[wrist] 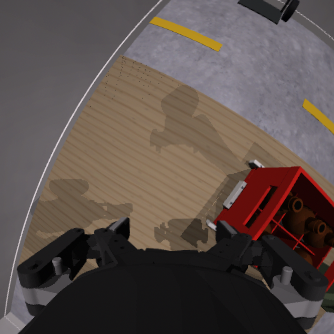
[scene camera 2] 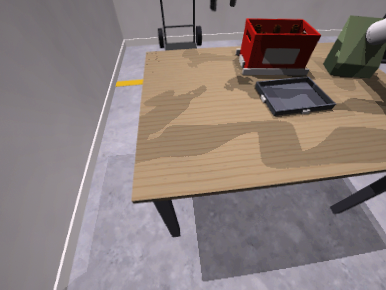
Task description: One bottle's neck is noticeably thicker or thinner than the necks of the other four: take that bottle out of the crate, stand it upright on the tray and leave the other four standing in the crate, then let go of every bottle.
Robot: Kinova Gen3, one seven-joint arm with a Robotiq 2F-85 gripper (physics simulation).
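Frame: origin at the arm's base, x left, y back, z up, level; metres.
Seen in the pictures: gripper, fingertip midpoint: (wrist: 172, 228) (scene camera 2: 223, 8); arm's base, origin of the base link: (scene camera 2: 376, 33).
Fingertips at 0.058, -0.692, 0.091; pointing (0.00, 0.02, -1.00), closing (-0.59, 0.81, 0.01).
Pixels of each thing's middle, then the offset from my fingertips to it, as dx, dy, dz. "spot": a spot on its surface instead. Level surfaces: height alone.
- red crate, body centre: (wrist: 286, 231) (scene camera 2: 274, 46) -0.095, +0.276, -0.173
- bottle, surface spot: (wrist: 321, 229) spot: -0.134, +0.280, -0.098
- dark tray, surface spot: (scene camera 2: 295, 95) spot: +0.171, +0.317, -0.256
- wooden table, its level: dz -0.261
The red crate (scene camera 2: 256, 56) (wrist: 270, 181) stands at the back of the table, and at the right edge in the wrist view. Brown bottle necks (scene camera 2: 258, 28) (wrist: 296, 205) show inside it; another bottle (wrist: 321, 229) is beside the first in the wrist view. Parts of the bottles are hidden by crate walls or the frame edge, and I cannot tell which neck differs. The dark tray (scene camera 2: 295, 95) lies in front of the crate, with no bottle on it. My gripper (scene camera 2: 223, 4) (wrist: 172, 228) is open and empty, high above the table and to the left of the crate.
The wooden table (scene camera 2: 200, 150) (wrist: 135, 165) carries crate and tray. A green block-like object (scene camera 2: 352, 50) stands right of the crate, with a white rounded part (scene camera 2: 377, 32) before it. A hand truck (scene camera 2: 180, 46) stands behind the table. A grey wall (scene camera 2: 45, 125) is at the left.
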